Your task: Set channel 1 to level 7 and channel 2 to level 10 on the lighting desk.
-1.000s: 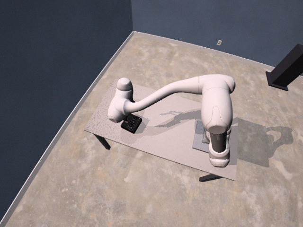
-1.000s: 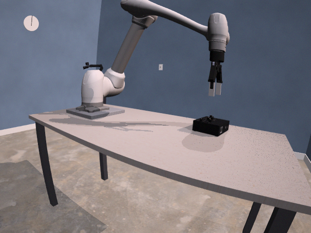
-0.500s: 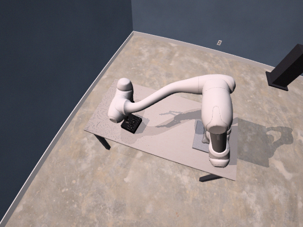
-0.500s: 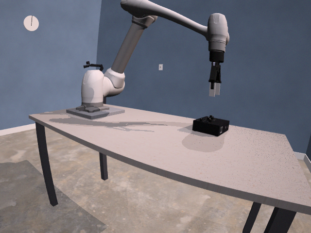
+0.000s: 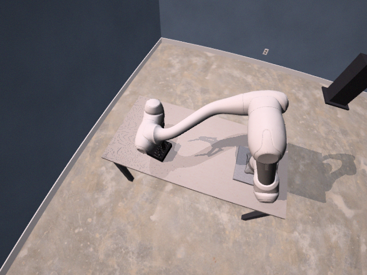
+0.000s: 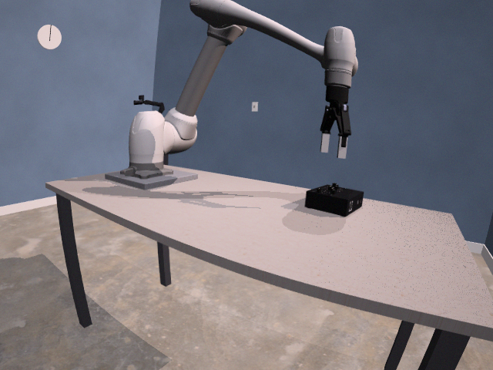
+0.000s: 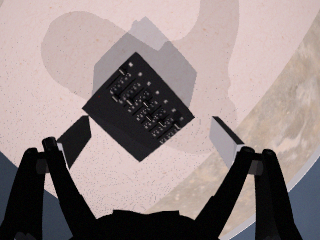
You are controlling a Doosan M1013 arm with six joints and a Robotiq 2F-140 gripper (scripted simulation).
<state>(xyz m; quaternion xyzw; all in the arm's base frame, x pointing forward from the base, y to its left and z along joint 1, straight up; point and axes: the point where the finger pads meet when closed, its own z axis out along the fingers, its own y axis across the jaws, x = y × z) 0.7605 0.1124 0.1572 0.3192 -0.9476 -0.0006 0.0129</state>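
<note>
My hand is 6 cm to the right of the fader and 11 cm above it.
</note>
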